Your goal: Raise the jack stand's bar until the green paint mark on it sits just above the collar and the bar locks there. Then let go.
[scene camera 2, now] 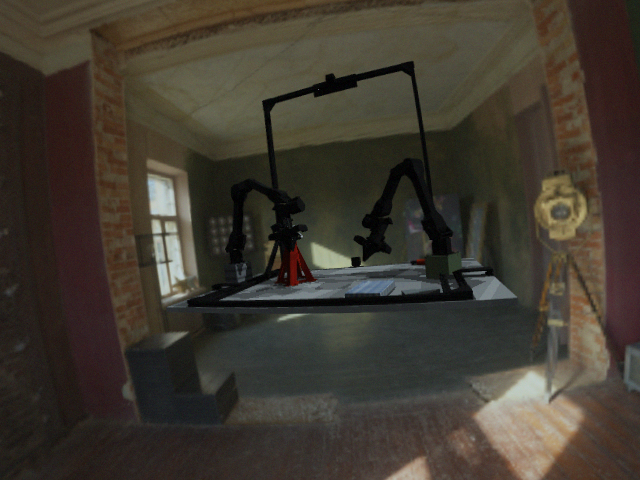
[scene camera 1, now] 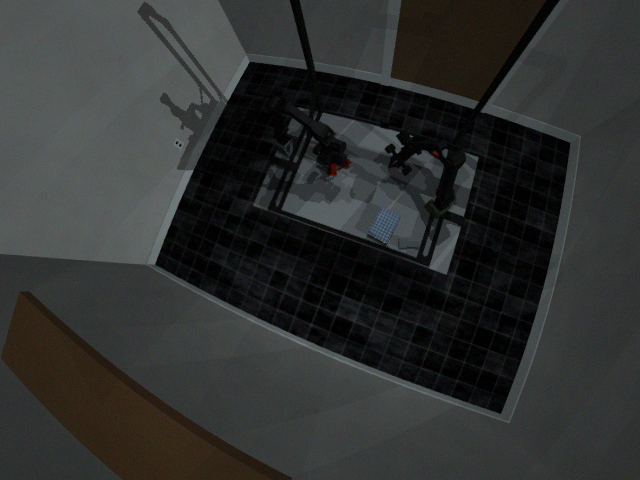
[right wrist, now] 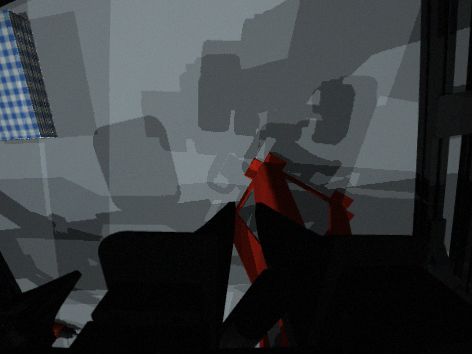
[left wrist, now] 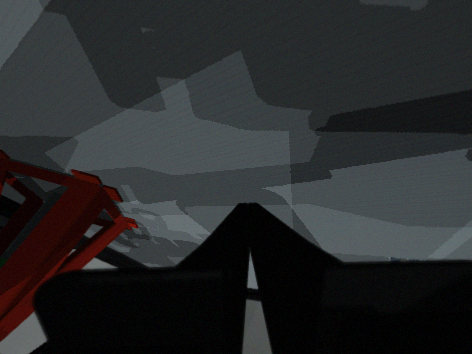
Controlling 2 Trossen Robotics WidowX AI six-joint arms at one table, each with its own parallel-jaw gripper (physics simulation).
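Frame: origin at the left arm's base, x left, y back, z up, level; centimetres.
Seen in the pictures: left gripper, fingertip midpoint: (scene camera 2: 363, 261) (scene camera 1: 388, 167) (right wrist: 79, 272) (left wrist: 247, 212); right gripper, fingertip midpoint: (scene camera 2: 291, 251) (scene camera 1: 332, 163) (right wrist: 245, 208); left arm's base, origin of the base link: (scene camera 2: 442, 254) (scene camera 1: 440, 203); right arm's base, origin of the base link: (scene camera 2: 236, 263) (scene camera 1: 283, 139).
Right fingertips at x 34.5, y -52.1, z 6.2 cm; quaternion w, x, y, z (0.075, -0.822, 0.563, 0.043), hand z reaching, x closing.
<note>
Pixels of each thing's middle, then the offset from my right fingertips to it.
- green mark, body centre: (left wrist: 12, 268) dx -4.9, dy -8.1, dz -4.4 cm
- blue-and-white checked block, body centre: (right wrist: 5, 83) (scene camera 2: 371, 290) (scene camera 1: 384, 225) dx -3.9, dy +42.7, dz -13.7 cm
- flat grey piece, body centre: (scene camera 2: 421, 292) (scene camera 1: 408, 244) dx -8.8, dy +59.2, dz -14.1 cm
- small red object, body centre: (right wrist: 66, 332) (scene camera 2: 414, 262) (scene camera 1: 430, 151) dx -55.3, dy +23.3, dz -13.6 cm
The red jack stand (scene camera 1: 333, 169) (scene camera 2: 293, 266) (left wrist: 60, 220) (right wrist: 275, 190) stands upright on the table, left of centre in both scene views. In the left wrist view a grey strip of its bar shows inside the frame, with a sliver of the green mark (left wrist: 2, 261) at the picture's left edge; the collar is hidden. My right gripper (scene camera 2: 287, 239) (right wrist: 245, 208) is above the stand, its fingers slightly apart on a dark part crossing the gap, which looks like the bar's top. My left gripper (scene camera 1: 392, 162) (scene camera 2: 366, 256) (left wrist: 247, 212) is shut and empty, well to the right of the stand.
A blue-and-white checked block (scene camera 1: 384, 225) (scene camera 2: 370, 288) (right wrist: 17, 85) lies near the table's front edge. A flat grey piece (scene camera 1: 408, 243) lies beside it. A small red object (scene camera 1: 435, 153) (scene camera 2: 417, 261) lies near my left arm's base. Black rails run along the table's edges.
</note>
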